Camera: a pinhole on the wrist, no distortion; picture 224 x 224 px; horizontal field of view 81.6 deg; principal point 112.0 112.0 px. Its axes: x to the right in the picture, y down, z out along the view. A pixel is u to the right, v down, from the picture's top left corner.
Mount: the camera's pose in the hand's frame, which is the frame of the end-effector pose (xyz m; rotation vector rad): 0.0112 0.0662 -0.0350 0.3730 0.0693 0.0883
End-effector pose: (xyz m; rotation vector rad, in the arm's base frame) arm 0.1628 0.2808 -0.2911 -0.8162 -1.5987 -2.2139
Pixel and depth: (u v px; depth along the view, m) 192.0 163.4 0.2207
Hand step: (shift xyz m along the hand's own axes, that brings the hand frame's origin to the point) 0.1585 0.0811 0.1951
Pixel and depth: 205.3 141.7 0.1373
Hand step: 0.1185 0.0556 0.0990
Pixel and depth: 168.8 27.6 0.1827
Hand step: 0.1147 -0.1020 0.0870
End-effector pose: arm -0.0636 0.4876 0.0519 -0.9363 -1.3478 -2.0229
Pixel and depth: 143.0 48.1 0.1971
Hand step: 0.0816 -0.0902 0.1101
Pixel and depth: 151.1 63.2 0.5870
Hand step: 0.2524 -0.3328 0.4203
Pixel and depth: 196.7 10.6 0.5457
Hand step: 0.4422 -0.4909 0.2973
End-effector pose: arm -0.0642 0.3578 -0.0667 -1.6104 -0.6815 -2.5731
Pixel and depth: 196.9 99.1 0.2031
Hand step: 0.1618 -0.0126 0.1394
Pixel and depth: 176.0 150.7 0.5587
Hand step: 0.3197 0.0465 0.5310
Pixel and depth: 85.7 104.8 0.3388
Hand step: -0.0273 -0.0802 0.2764
